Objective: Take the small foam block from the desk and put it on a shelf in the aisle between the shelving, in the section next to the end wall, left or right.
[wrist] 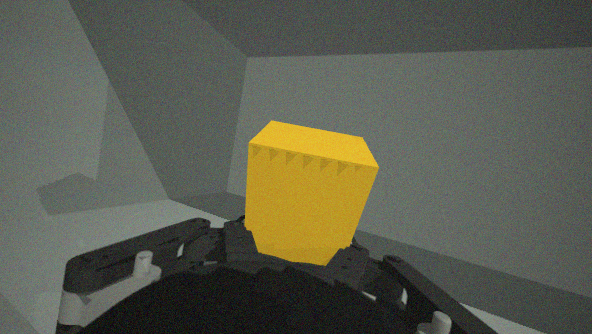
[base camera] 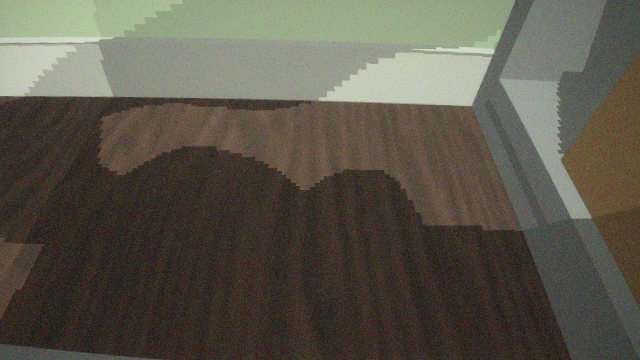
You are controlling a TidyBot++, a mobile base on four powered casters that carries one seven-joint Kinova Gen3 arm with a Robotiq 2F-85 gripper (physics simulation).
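Places are measured from the arm's base along level axes (x left, y back, z up), in millimetres.
Where they show: gripper, between the fingertips: (wrist: 296, 230).
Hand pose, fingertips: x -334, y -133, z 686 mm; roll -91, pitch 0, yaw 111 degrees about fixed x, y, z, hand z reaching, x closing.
Each offset is from my fingertips to the top centre of the thing. "*": to the spot under its first point. Level surfaces: height alone.
The yellow foam block {dy +10, dx +25, dz +78 mm} (wrist: 307, 200) is held between the fingertips of my gripper (wrist: 296, 230) in the wrist view, tilted a little. My gripper is shut on it. Around and behind the block are the grey inner walls of a shelf compartment: a back panel (wrist: 450, 140) and a side panel (wrist: 185, 100) at the left. Part of a light shelf board {dz -93 mm} (wrist: 130, 220) shows at the lower left, below the block. How far the block is above the board I cannot tell. In the base camera view, neither the gripper nor the block shows.
In the base camera view, the green end wall (base camera: 300, 20) with its white baseboard {* dy -413, dx +185, dz -1033 mm} (base camera: 425, 75) stands across the dark wooden floor {dz -1083 mm} (base camera: 300, 275). A grey shelving unit (base camera: 515, 160) runs along the right side, with a brown-orange surface (base camera: 610, 175) at its right. Shadows lie on the floor.
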